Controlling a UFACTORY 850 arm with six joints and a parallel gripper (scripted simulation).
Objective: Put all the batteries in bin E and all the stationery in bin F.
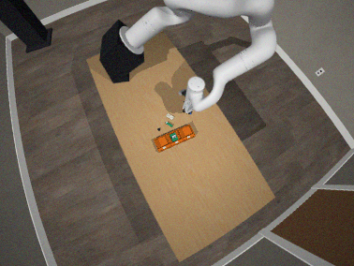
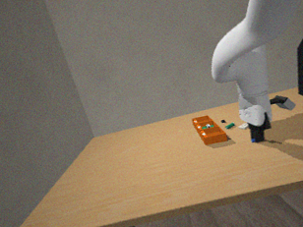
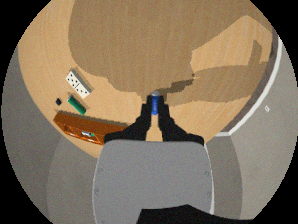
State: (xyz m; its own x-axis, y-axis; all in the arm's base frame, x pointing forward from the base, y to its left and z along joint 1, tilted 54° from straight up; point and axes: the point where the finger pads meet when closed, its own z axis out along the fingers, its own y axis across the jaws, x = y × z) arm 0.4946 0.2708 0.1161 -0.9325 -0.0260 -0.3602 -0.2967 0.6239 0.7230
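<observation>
The green battery is 150 mm to the right of my hand, 50 mm ahead of it and 20 mm below it. Round my hand: small grey thing (150 mm ahead, 140 mm to the right); then blue piece (20 mm below); then white piece (140 mm to the right, 20 mm below).
</observation>
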